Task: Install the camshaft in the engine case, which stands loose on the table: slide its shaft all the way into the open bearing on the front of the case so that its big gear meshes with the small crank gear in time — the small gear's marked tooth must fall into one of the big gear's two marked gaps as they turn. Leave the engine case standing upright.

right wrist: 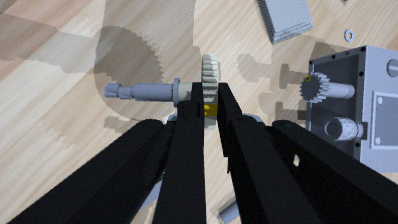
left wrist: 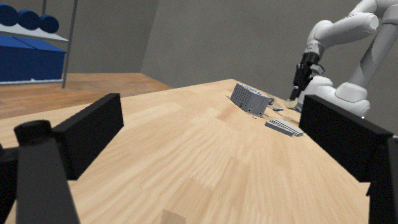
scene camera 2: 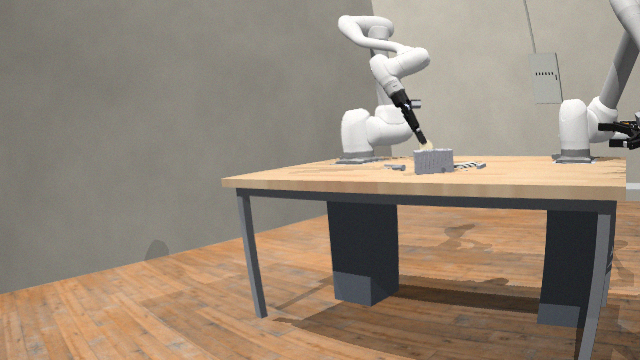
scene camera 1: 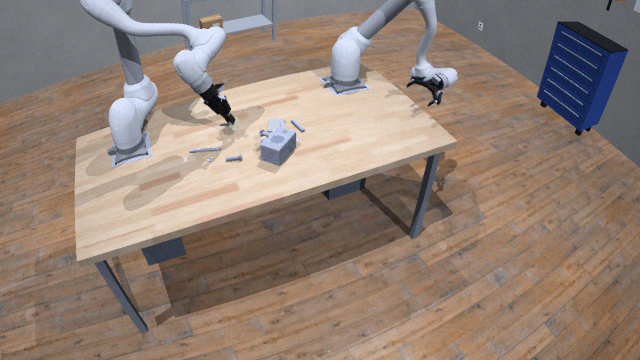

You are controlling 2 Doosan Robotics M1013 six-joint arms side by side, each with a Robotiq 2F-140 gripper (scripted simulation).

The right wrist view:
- my right gripper: 209, 98
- camshaft: 156, 92
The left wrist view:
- my left gripper: 211, 110
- grey engine case: 247, 98
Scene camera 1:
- grey engine case: 281, 142
